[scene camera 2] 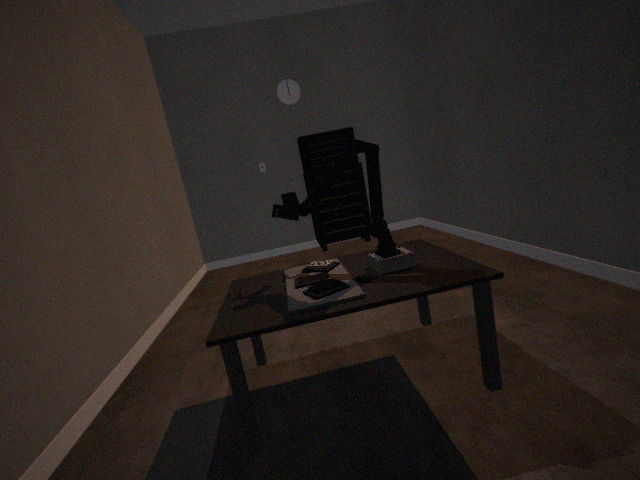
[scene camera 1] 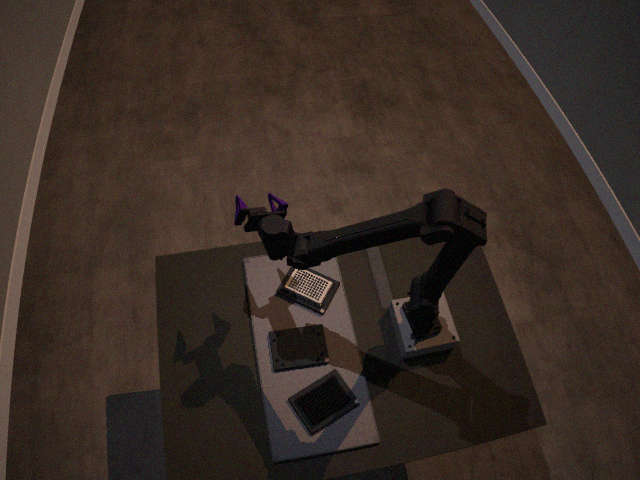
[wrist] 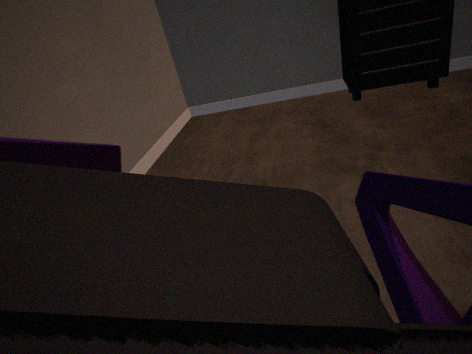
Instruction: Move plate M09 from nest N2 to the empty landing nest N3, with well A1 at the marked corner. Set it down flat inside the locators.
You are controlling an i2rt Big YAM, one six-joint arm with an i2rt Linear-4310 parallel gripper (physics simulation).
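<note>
A pale plate with a grid of wells [scene camera 1: 310, 285] [scene camera 2: 324, 265] sits in a dark nest [scene camera 1: 321, 310] at the far end of the board. A dark nest [scene camera 1: 299, 347] with no plate on it lies in the middle, under the arm's shadow. A black plate [scene camera 1: 324, 401] [scene camera 2: 326, 287] sits in the near nest [scene camera 1: 313, 430]. The labels M09, N2 and N3 are not readable. My gripper [scene camera 1: 253, 196] [scene camera 2: 281, 203] [wrist: 245, 175] is open and empty, with purple fingers. It is held high above the table, pointing away from the nests, which do not show in the wrist view.
The nests stand on a light board [scene camera 1: 289, 439] [scene camera 2: 341, 301] on the dark table [scene camera 1: 196, 289] [scene camera 2: 258, 322]. The arm's base block [scene camera 1: 431, 347] [scene camera 2: 395, 262] stands to the right of the board. A tall dark drawer unit [scene camera 2: 336, 206] [wrist: 397, 45] stands by the far wall.
</note>
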